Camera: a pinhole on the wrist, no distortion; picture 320 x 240 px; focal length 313.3 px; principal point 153.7 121.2 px. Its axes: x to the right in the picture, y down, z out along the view. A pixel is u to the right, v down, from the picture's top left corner.
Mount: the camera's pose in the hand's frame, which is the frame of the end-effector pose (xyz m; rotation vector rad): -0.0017 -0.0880 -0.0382 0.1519 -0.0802 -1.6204
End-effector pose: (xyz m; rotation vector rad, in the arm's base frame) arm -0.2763 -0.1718 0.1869 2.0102 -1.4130 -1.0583
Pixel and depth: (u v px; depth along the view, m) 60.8 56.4 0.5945
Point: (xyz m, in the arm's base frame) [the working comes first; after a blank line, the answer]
In the camera's frame: -0.1763 -0.1230 0.5945

-0.7842 0.0215 -0.0183
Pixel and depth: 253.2 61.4 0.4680
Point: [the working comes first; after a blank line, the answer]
In the camera's frame: 0.1486 -0.0893 0.4680

-0.4851 0.0975 -0.1840
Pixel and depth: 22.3 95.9 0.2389
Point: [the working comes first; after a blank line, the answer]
In the camera's frame: -0.1002 -0.0193 0.2389

-0.4471 -0.1140 0.0864
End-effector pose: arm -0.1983 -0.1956 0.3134 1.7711 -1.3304 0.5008
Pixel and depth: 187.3 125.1 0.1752
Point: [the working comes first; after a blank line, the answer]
In the camera's frame: 0.0188 0.0022 0.1752

-0.1249 -0.2798 0.1746
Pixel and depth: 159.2 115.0 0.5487
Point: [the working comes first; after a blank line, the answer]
In the camera's frame: 0.0096 -0.0109 0.5487

-0.2045 -0.5374 -0.0844
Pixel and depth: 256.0 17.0 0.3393
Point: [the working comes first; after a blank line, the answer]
In the camera's frame: 0.1108 -0.1128 0.3393

-0.1141 -0.3035 -0.0444
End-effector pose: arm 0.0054 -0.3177 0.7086 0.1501 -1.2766 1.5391
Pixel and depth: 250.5 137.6 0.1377
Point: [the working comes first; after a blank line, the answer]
In the camera's frame: 0.0425 0.0072 0.1377

0.0687 -0.4233 0.8232
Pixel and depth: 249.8 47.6 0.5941
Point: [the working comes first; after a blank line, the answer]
In the camera's frame: 0.1822 -0.1396 0.5941

0.0640 -0.9066 0.9487
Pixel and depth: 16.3 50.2 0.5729
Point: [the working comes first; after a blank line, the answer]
In the camera's frame: -0.2512 -0.1298 0.5729

-0.2815 -0.8194 0.7009
